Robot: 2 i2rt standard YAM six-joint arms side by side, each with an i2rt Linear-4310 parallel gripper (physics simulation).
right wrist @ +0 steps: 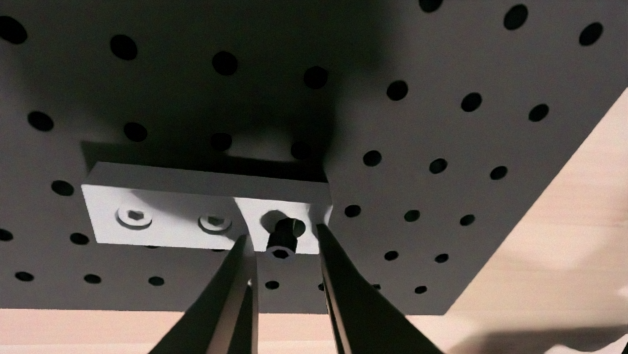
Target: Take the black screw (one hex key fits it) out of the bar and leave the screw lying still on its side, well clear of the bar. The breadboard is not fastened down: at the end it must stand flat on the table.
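Frame: origin at the left arm's base, x right, y back, z down, level; metres.
Seen in the pictures: right gripper, between the fingertips: [285,241].
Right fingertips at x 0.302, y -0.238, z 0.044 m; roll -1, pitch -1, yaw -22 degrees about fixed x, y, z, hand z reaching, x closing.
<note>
Offsets run from my right fingertips to a thing's middle. "spot": to the spot under its first point. Level surfaces: height alone.
The black screw {dx +0.000, dy -0.003, dz +0.004 m} [282,243] stands up out of the right end of the light grey bar [175,234], with its hex-socket head towards the camera. It looks tilted, and part of a dark hole shows beside its shank. How deep its lower end sits is hidden. My right gripper [285,241] is open, one fingertip on each side of the screw, with visible gaps to it. The dark grey breadboard {spot: dx +0.043, dy -0.023, dz +0.014 m} [410,187] lies under the bar; whether it is fully flat is hard to tell. My left gripper does not show.
Two silver screws [134,218] [215,223] sit in the bar, left of the black one. The breadboard has rows of holes and ends at a slanted right edge. Pale wooden table {dz +0.039 m} [575,225] shows beyond it, with a shadow and a partly cut-off white shape at the bottom right.
</note>
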